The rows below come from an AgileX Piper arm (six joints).
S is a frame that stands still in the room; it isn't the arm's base.
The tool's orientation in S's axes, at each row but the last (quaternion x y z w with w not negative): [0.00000 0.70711 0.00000 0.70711]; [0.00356 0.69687 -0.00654 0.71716]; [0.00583 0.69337 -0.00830 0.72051]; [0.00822 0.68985 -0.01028 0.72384]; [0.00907 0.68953 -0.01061 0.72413]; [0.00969 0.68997 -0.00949 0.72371]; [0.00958 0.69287 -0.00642 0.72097]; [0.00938 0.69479 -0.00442 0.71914]
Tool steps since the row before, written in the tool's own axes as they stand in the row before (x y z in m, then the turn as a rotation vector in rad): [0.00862 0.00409 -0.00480 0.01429 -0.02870 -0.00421]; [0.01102 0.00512 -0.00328 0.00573 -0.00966 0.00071]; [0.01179 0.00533 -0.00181 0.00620 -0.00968 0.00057]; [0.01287 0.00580 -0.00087 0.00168 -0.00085 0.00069]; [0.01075 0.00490 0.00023 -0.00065 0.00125 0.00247]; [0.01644 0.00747 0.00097 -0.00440 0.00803 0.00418]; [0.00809 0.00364 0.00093 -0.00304 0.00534 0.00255]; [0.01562 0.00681 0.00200 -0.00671 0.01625 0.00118]
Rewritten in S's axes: [-0.00480 0.00409 -0.00862 -0.00421 -0.02870 -0.01429]; [-0.00289 0.00512 -0.01113 0.00074 -0.00969 -0.00567]; [-0.00125 0.00532 -0.01187 0.00061 -0.00971 -0.00614]; [-0.00010 0.00578 -0.01291 0.00075 -0.00087 -0.00164]; [0.00089 0.00486 -0.01073 0.00247 0.00118 0.00077]; [0.00196 0.00743 -0.01637 0.00418 0.00792 0.00460]; [0.00133 0.00365 -0.00803 0.00255 0.00527 0.00317]; [0.00267 0.00687 -0.01549 0.00126 0.01618 0.00687]
